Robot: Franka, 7 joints.
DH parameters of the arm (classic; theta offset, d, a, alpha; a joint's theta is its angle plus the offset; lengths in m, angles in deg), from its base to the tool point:
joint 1: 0 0.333 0 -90
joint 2: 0 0 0 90
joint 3: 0 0.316 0.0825 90
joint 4: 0 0 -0.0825 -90
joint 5: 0 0.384 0 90
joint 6: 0 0 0.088 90
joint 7: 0 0.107 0 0
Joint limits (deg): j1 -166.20..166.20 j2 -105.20..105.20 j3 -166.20..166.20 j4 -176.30..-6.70 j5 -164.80..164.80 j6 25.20..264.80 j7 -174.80..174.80
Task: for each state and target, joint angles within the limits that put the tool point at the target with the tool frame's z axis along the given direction. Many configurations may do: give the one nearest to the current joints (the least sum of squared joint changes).
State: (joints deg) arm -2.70 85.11 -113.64 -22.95 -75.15 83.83 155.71
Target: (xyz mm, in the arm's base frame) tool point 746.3 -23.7 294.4 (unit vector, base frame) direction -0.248 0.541 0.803
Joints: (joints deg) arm -4.35 104.02 -125.54 -6.84 -87.06 61.81 155.71
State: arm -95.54 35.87 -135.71 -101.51 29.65 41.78 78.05
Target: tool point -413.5 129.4 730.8 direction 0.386 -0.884 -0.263
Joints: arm -87.17 0.62 -127.51 -83.67 72.47 32.31 78.05
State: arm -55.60 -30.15 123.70 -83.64 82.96 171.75 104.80
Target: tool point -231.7 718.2 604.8 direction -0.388 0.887 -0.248
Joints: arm -40.99 -39.91 135.35 -64.03 79.62 162.96 104.80
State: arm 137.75 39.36 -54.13 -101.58 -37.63 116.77 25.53
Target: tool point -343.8 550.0 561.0 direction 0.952 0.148 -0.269
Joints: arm 166.20 40.13 -55.56 -67.00 -40.90 73.36 25.53
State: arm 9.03 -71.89 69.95 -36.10 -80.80 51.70 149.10
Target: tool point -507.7 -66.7 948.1 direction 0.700 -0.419 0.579
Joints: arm 23.22 -56.13 55.82 -31.94 -93.96 82.52 149.10
